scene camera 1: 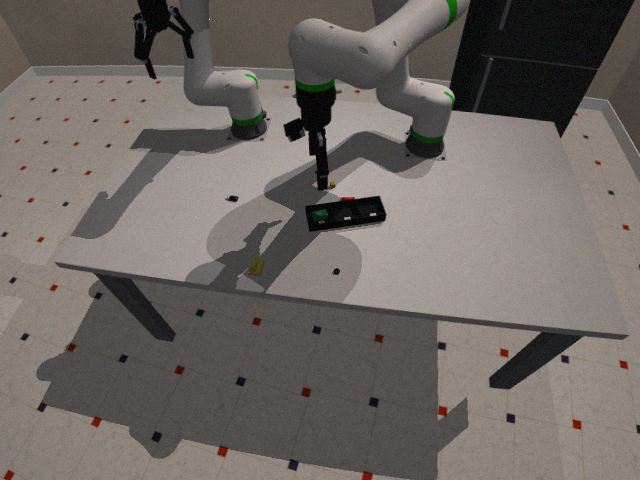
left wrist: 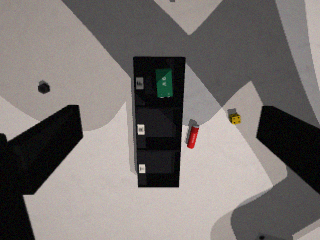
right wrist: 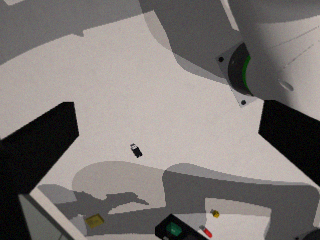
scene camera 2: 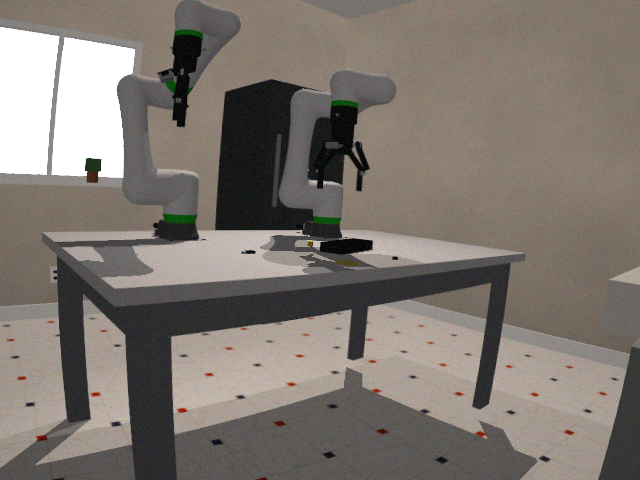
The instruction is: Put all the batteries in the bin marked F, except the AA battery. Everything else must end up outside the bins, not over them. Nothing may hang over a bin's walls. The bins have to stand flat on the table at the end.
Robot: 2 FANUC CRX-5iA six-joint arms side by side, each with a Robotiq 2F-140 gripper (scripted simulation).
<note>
I see my left gripper point(scene camera 2: 338, 189), my right gripper point(scene camera 1: 172, 67) and a three joined black bins point(scene camera 1: 345, 213).
The three joined black bins shows as well in the left wrist view point(left wrist: 158, 121). My left gripper also shows in scene camera 1 point(scene camera 1: 318, 171) and in the left wrist view point(left wrist: 170, 121). My right gripper also shows in the right wrist view point(right wrist: 169, 118) and in scene camera 2 point(scene camera 2: 178, 123).
</note>
